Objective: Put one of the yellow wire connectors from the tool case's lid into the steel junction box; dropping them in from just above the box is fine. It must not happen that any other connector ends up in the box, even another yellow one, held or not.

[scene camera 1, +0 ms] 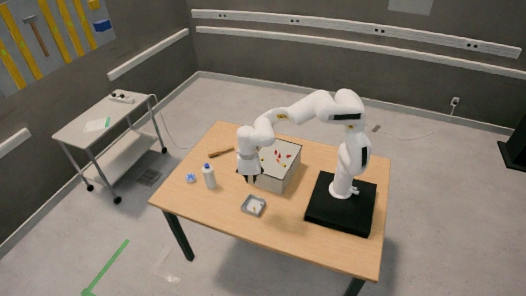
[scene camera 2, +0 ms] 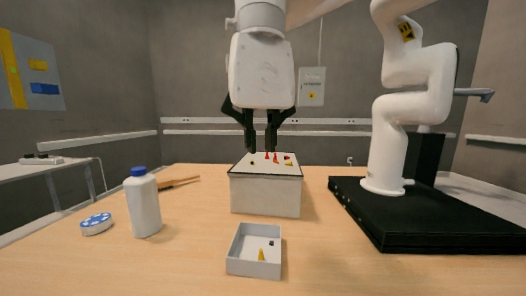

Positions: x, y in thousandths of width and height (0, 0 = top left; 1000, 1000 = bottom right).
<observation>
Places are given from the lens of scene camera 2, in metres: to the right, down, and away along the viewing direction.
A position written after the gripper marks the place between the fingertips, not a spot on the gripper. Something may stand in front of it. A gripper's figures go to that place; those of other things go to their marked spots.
gripper (scene camera 2: 495, 512): 0.00, 0.01, 0.27
tool case (scene camera 2: 505, 637): 0.01, 0.12, 0.44
</observation>
